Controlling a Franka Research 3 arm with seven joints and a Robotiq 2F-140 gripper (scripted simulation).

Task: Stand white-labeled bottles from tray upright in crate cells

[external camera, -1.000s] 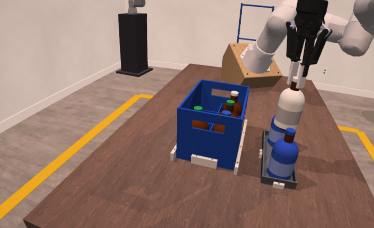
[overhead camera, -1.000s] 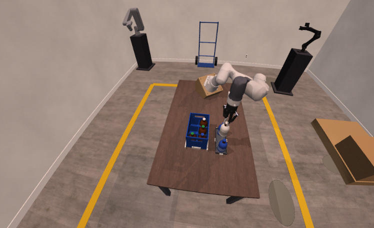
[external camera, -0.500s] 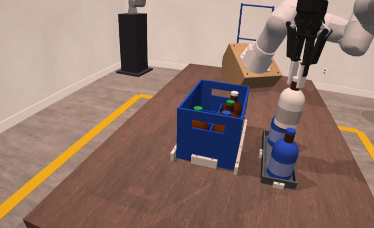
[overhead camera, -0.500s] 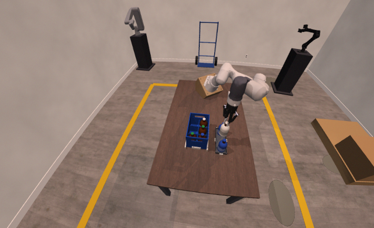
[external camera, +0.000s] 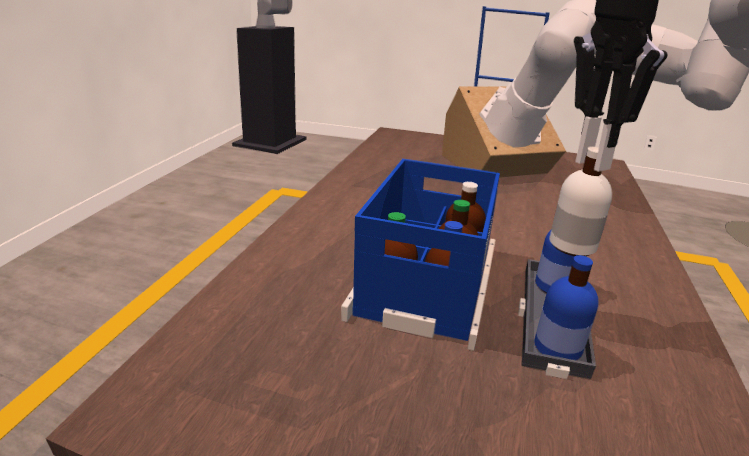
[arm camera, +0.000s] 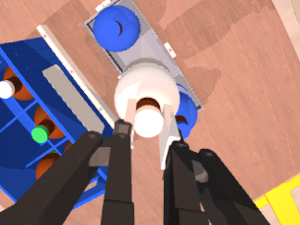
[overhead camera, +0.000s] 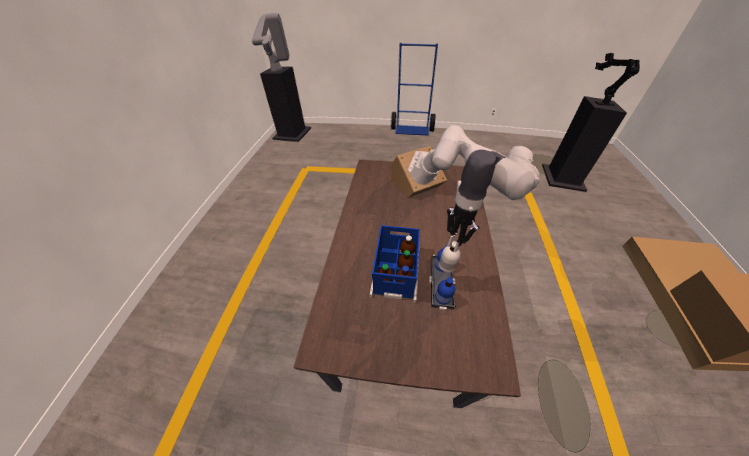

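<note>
My gripper is now 90 mm above the white-labeled bottle. Round my hand: blue-labeled bottle 80 mm ahead, 10 mm to the left, 210 mm below; blue crate 10 mm behind, 220 mm to the right, 220 mm below.
</note>
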